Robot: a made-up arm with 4 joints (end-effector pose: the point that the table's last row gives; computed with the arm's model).
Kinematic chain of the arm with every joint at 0, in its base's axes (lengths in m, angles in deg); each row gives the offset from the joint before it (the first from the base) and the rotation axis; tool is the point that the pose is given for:
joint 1: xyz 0 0 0.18 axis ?
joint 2: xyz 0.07 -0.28 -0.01 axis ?
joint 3: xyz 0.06 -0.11 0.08 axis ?
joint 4: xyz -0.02 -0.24 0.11 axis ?
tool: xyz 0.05 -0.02 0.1
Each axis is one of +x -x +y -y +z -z.
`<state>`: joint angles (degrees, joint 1 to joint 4).
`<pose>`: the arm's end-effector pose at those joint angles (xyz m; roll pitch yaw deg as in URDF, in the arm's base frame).
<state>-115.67 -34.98 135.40 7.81</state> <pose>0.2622 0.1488 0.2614 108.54 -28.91 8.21</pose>
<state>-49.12 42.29 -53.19 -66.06</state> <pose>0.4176 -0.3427 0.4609 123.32 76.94 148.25</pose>
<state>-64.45 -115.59 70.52 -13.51</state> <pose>0.0105 0.1811 0.6830 -21.93 -42.20 -146.63</pose>
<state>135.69 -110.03 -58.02 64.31</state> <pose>-0.3111 0.1110 0.1351 -54.93 26.30 -165.18</pose>
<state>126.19 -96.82 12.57 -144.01</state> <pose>-0.2982 0.0721 -0.1324 70.66 -87.88 -146.51</pose>
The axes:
joint 1: +x
joint 2: +z
joint 3: -x
joint 4: -y

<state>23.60 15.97 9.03 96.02</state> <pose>0.1023 -0.6788 0.1652 131.73 -71.54 -117.00</pose>
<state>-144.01 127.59 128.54 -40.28</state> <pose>-0.1537 0.3244 0.1963 54.01 59.59 -97.34</pose>
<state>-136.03 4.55 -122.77 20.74</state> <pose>0.1335 0.1237 0.6722 -13.95 -17.01 1.63</pose>
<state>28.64 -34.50 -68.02 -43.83</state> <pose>-0.0051 -0.5113 -0.2313 102.62 9.77 13.50</pose>
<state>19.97 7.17 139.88 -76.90</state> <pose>0.1997 -0.1716 0.3021 -94.75 -29.80 -69.55</pose>
